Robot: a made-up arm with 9 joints.
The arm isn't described. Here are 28 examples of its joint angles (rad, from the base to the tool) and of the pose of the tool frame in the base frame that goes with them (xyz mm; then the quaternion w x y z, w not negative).
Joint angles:
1: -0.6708 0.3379 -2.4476 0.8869 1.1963 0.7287 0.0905 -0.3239 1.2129
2: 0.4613 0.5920 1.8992 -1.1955 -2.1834 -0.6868 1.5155 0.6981 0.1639
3: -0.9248 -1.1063 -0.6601 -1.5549 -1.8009 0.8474 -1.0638 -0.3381 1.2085
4: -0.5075 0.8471 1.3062 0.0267 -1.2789 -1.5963 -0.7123 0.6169 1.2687
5: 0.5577 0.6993 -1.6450 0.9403 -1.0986 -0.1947 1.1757 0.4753 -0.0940
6: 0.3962 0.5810 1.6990 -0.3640 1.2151 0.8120 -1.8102 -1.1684 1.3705
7: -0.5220 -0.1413 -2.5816 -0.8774 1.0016 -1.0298 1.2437 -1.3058 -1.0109
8: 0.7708 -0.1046 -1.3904 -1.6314 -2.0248 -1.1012 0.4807 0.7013 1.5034
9: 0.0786 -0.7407 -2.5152 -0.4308 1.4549 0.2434 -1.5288 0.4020 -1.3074
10: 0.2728 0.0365 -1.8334 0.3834 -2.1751 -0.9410 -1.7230 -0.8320 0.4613
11: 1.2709 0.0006 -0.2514 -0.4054 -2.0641 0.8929 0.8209 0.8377 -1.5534
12: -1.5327 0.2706 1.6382 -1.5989 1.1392 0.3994 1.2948 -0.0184 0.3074
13: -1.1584 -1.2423 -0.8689 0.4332 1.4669 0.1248 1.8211 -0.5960 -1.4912
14: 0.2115 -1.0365 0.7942 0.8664 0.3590 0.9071 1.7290 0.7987 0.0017
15: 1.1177 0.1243 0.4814 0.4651 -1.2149 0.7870 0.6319 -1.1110 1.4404
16: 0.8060 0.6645 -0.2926 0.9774 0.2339 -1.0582 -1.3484 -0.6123 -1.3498
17: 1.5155 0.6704 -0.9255 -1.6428 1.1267 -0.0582 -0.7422 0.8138 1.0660
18: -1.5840 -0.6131 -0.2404 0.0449 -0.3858 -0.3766 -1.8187 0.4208 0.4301
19: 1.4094 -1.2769 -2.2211 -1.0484 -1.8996 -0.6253 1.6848 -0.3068 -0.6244
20: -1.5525 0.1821 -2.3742 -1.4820 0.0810 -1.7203 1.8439 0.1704 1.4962
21: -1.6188 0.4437 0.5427 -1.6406 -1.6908 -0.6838 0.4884 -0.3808 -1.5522
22: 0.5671 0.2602 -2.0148 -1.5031 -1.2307 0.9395 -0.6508 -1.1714 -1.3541
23: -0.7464 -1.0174 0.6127 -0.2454 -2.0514 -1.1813 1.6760 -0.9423 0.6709
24: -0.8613 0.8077 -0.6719 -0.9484 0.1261 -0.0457 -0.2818 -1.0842 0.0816
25: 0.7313 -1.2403 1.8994 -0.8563 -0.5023 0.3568 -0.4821 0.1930 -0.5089
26: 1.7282 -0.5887 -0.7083 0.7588 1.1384 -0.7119 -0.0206 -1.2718 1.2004
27: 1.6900 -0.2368 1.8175 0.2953 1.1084 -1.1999 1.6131 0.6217 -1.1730
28: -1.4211 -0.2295 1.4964 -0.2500 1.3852 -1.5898 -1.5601 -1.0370 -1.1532
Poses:
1: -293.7 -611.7 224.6 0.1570 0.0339 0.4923 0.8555
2: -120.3 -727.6 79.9 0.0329 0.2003 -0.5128 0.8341
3: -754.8 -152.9 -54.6 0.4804 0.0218 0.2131 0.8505
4: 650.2 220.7 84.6 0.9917 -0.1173 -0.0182 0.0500
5: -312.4 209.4 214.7 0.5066 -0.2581 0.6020 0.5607
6: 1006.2 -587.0 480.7 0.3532 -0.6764 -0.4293 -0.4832
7: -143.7 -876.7 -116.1 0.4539 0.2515 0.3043 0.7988
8: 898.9 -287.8 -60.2 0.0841 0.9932 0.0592 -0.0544
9: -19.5 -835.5 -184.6 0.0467 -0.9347 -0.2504 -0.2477
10: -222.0 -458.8 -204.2 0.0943 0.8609 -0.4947 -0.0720
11: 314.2 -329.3 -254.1 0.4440 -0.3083 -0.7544 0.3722
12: -432.1 -355.2 -653.6 0.2453 0.2784 -0.5057 0.7789
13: 115.0 -498.1 -695.0 0.8418 -0.4150 -0.3256 -0.1141
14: 175.5 -453.5 -509.6 0.3862 -0.7395 -0.3380 0.4356
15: -434.5 -143.7 -336.7 0.5266 -0.5344 0.6449 0.1459
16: 406.9 -646.2 21.2 0.5201 -0.4595 -0.5879 0.4156
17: -736.2 -404.3 -61.7 0.2312 -0.0912 0.2316 0.9405
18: 518.4 -8.8 -464.0 0.7872 -0.1693 0.3678 -0.4652
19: 429.6 -60.0 613.4 0.7920 0.4804 0.2462 -0.2853
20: -407.7 -640.6 -234.9 0.3332 -0.5135 0.7815 -0.1208
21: -415.8 -236.1 348.8 0.8486 -0.0596 0.5038 0.1503
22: 163.5 292.6 418.2 0.2542 0.7024 -0.6612 -0.0696
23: -323.2 -486.4 356.0 0.2706 0.7284 -0.3462 0.5256
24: 616.2 -212.6 276.4 0.0236 0.4075 0.8076 0.4256
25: -68.9 -181.1 -427.1 0.4537 -0.8185 0.3165 -0.1550
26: -450.8 -523.9 872.7 0.2777 0.3355 0.1813 0.8818
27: -154.1 -512.2 -32.6 0.4180 0.6848 -0.3363 0.4931
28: 151.2 83.9 -458.5 0.4864 0.4094 -0.7647 -0.1049
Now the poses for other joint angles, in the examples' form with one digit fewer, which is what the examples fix.
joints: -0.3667 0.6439 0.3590 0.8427 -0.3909 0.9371 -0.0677 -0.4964 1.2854
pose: 129 -433 578 0.335 0.136 -0.718 -0.595
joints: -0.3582 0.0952 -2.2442 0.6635 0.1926 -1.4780 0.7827 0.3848 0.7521
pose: 373 -560 528 0.633 -0.064 -0.308 -0.707
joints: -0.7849 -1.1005 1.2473 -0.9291 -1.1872 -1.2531 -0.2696 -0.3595 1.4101
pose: -664 -285 -29 0.138 0.175 -0.202 0.954
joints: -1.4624 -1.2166 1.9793 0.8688 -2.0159 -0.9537 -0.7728 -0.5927 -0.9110
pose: -369 33 -591 0.312 -0.873 0.116 -0.357
